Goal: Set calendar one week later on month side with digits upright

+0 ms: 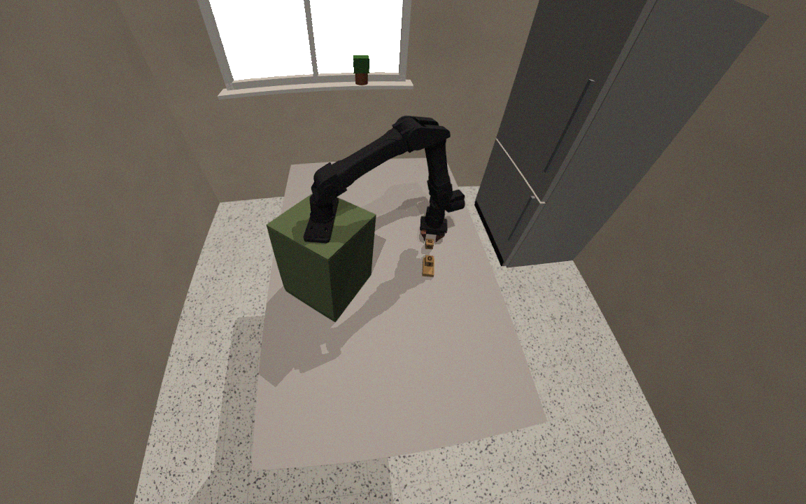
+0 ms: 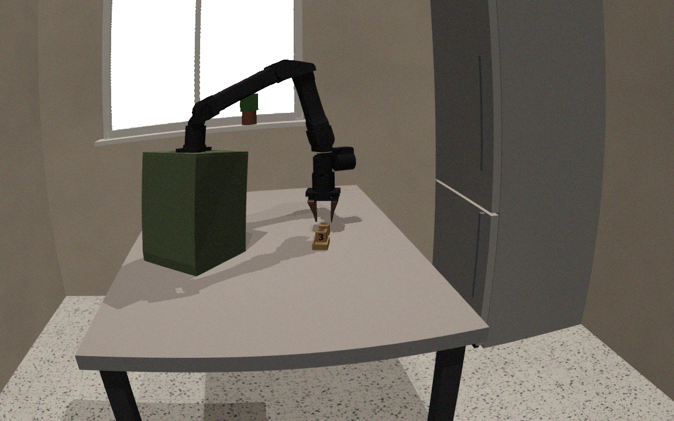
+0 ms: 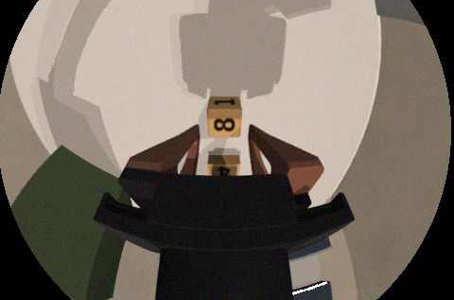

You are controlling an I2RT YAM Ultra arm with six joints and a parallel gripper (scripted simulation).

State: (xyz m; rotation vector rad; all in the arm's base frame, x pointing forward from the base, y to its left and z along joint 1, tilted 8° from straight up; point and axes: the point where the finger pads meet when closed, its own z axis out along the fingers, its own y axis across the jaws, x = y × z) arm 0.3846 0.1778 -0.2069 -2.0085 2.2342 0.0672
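Right now my hand is 10 mm past the wooden tray, 110 mm to the left of it and 40 mm above it.
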